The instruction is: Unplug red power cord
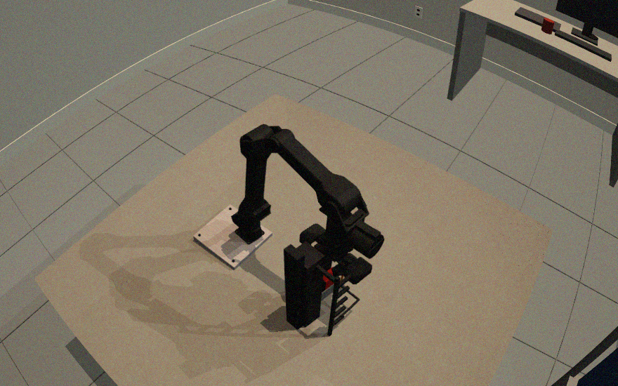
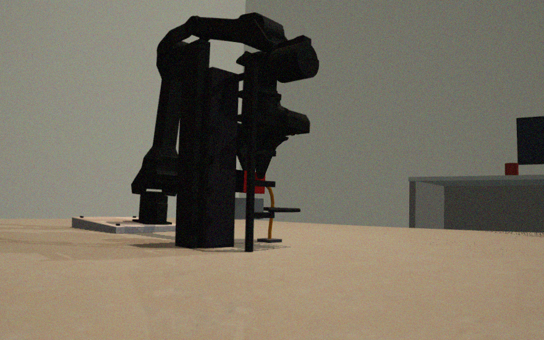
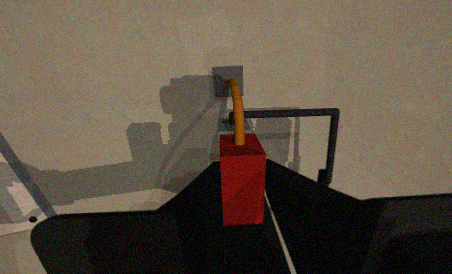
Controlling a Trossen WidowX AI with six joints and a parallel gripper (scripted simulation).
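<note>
The tall black block lies 10 mm behind my gripper tip, 130 mm to the right of it and 50 mm above it. From my gripper tip the other things lie so: red plug 30 mm to the right.
</note>
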